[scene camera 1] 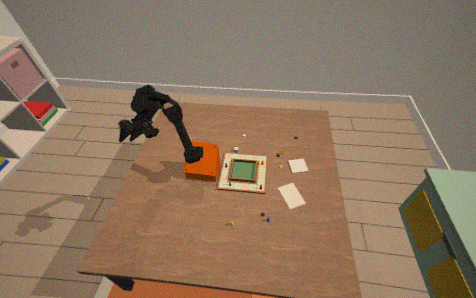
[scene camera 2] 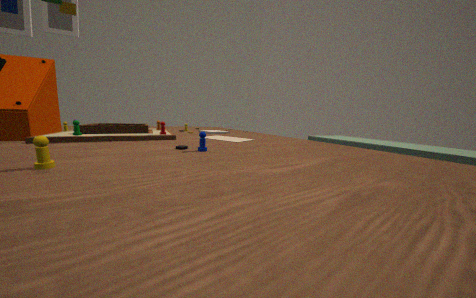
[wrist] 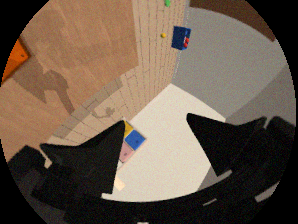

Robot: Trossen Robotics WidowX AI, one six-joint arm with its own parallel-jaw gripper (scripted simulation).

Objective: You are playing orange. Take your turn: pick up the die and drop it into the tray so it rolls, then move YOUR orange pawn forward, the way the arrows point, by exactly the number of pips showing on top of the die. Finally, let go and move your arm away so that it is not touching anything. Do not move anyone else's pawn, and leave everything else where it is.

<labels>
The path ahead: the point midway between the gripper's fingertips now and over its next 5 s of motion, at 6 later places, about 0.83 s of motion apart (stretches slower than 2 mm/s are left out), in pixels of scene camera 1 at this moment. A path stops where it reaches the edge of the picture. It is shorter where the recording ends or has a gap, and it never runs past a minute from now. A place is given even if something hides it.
My gripper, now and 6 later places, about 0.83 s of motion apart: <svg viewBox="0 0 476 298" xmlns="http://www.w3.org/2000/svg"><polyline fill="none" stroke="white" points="125,141 163,198 245,188 244,145 236,147 236,150 236,137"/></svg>
</labels>
